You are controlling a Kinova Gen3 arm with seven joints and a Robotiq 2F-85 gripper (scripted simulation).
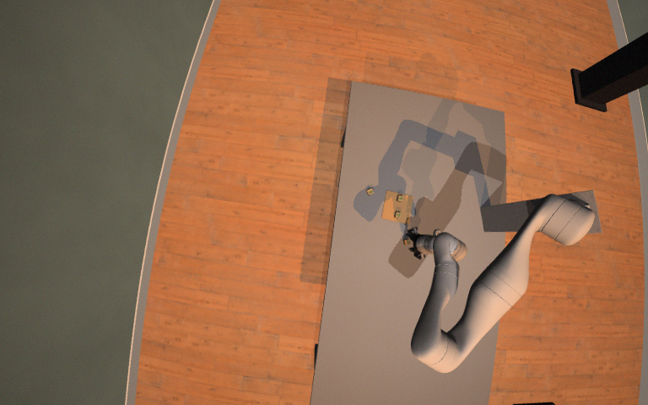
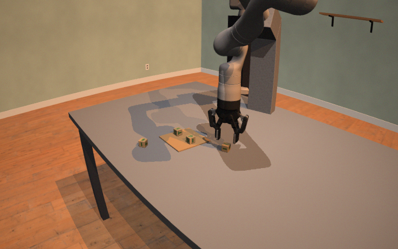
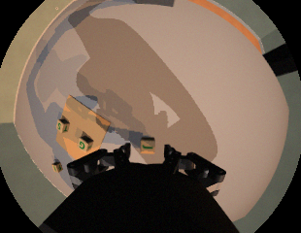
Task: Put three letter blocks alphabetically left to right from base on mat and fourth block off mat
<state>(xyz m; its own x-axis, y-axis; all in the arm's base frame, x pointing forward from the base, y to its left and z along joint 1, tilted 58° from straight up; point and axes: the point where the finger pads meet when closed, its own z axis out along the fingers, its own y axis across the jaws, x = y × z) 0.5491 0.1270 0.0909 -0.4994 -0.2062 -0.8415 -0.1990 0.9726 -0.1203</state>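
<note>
Now: the mat 160 mm to the right of my hand, 60 mm ahead of it and 50 mm below it.
</note>
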